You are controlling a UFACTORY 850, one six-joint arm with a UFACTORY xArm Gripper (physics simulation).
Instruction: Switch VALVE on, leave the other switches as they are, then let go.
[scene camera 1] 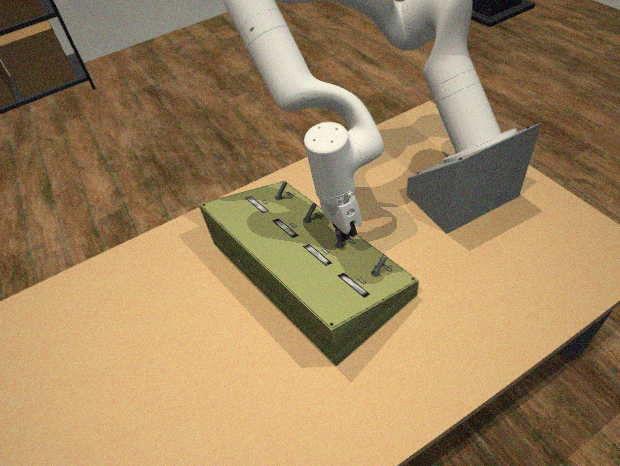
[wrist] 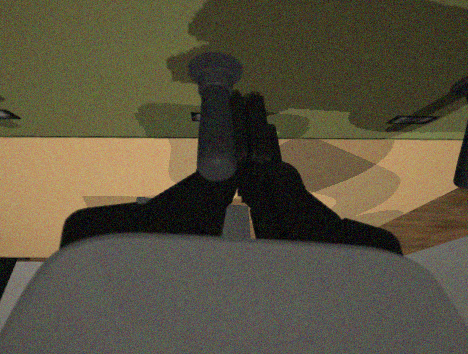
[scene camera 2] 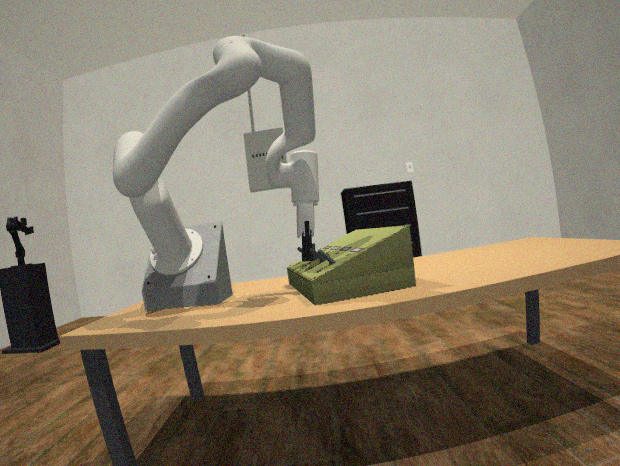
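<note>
A green sloped switch box (scene camera 1: 280, 260) (scene camera 2: 370, 270) (wrist: 100, 55) stands on the table, with a row of dark levers and silvery name plates. The plates' text is unreadable, so I cannot tell which switch is VALVE. My gripper (scene camera 1: 348, 235) (scene camera 2: 307, 254) (wrist: 239, 118) is shut and empty, low at the box's lower edge. One dark lever (wrist: 216, 130) stands right beside the fingers, on their left in the wrist view; in scene camera 1 the fingers mostly hide it. Other levers (scene camera 1: 281, 190) (scene camera 1: 310, 212) (scene camera 1: 379, 265) lean toward the box's lower edge.
The wooden table (scene camera 1: 150, 350) (scene camera 2: 481, 260) bears the box and the arm's grey slanted base (scene camera 1: 476, 185) (scene camera 2: 195, 280). A black cabinet (scene camera 2: 378, 200) stands behind the table. A dark pedestal (scene camera 2: 27, 305) stands at the far left of scene camera 2.
</note>
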